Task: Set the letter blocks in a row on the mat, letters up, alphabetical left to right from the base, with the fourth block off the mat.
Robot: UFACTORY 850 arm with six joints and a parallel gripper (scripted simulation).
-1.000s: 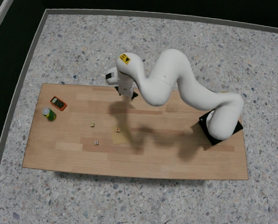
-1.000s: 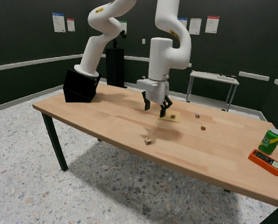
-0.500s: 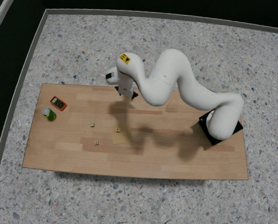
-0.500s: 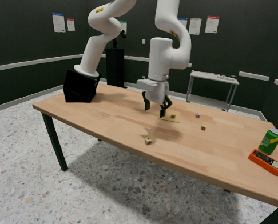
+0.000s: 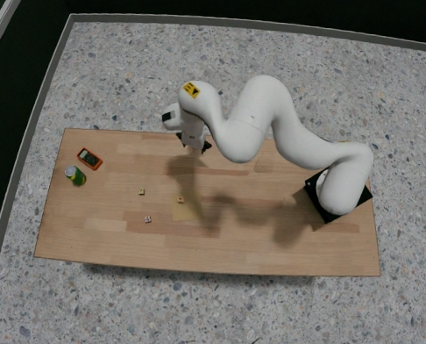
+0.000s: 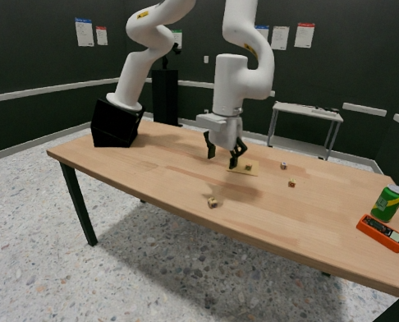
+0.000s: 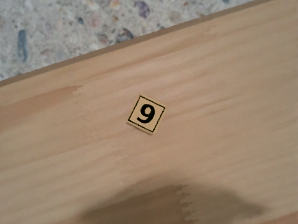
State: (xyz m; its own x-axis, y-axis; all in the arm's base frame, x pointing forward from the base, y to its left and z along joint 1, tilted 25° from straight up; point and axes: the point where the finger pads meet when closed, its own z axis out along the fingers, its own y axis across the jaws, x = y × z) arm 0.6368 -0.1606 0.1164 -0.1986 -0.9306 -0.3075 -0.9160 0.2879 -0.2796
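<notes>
Right now the tan mat is 250 mm to the left of my hand and 130 mm below it. From my hand the other things lie so: green can 550 mm ahead, 210 mm to the left, 70 mm below; orange meter 530 mm ahead, 90 mm to the left, 120 mm below.
</notes>
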